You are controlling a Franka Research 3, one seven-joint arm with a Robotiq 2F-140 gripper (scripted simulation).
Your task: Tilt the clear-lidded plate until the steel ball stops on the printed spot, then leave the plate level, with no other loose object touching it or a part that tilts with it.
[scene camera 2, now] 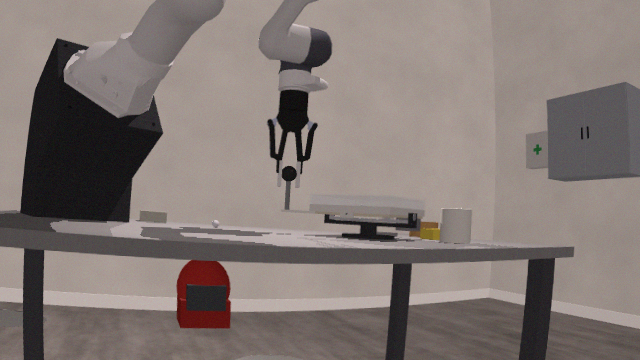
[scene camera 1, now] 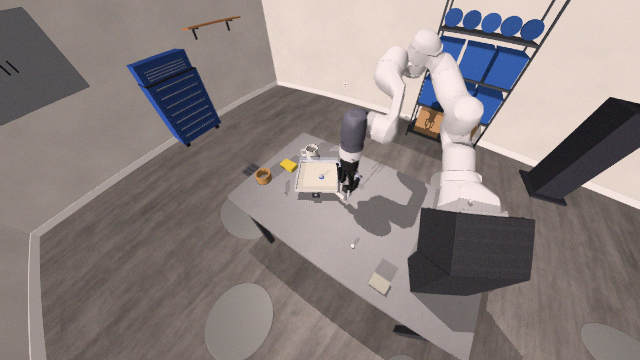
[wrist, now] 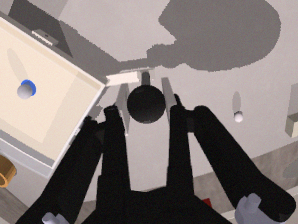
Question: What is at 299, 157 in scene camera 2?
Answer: The gripper.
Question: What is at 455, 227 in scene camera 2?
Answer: A white mug.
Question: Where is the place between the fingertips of the gripper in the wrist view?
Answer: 146, 90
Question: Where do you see a clear-lidded plate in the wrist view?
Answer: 54, 92
